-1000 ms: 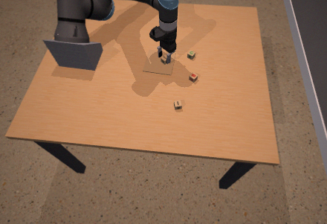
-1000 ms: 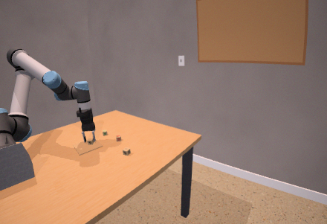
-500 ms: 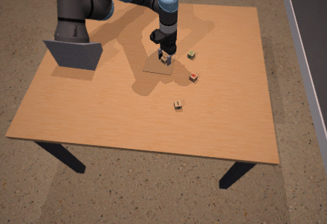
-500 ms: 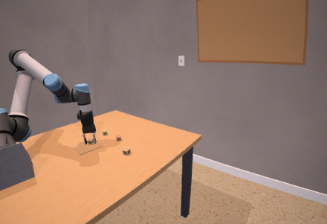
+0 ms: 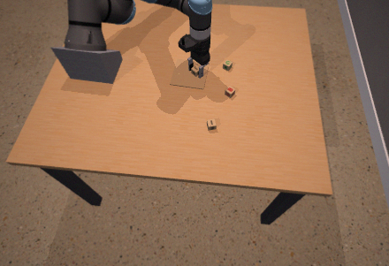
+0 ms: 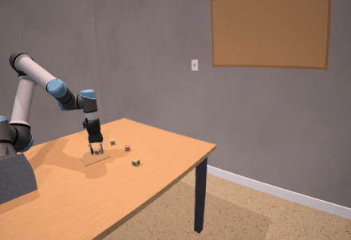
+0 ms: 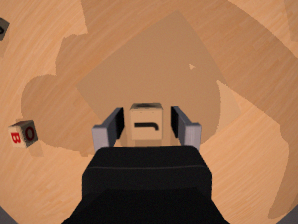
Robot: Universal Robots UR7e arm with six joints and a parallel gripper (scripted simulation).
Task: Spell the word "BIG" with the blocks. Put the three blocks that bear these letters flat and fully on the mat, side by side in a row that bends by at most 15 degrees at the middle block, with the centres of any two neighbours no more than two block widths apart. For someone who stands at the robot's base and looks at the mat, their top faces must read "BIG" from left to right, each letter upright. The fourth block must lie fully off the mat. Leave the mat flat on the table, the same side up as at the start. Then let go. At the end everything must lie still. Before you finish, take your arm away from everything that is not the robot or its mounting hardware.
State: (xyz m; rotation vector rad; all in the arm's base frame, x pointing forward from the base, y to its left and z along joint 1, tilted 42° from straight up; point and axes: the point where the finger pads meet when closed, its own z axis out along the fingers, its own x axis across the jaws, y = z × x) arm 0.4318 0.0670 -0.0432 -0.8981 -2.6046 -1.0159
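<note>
Now: hand 3 cm past the tan mat and 2 cm above it. The rest, counted from my hand: B block 15 cm ahead, 9 cm to the right, 1 cm below.
</note>
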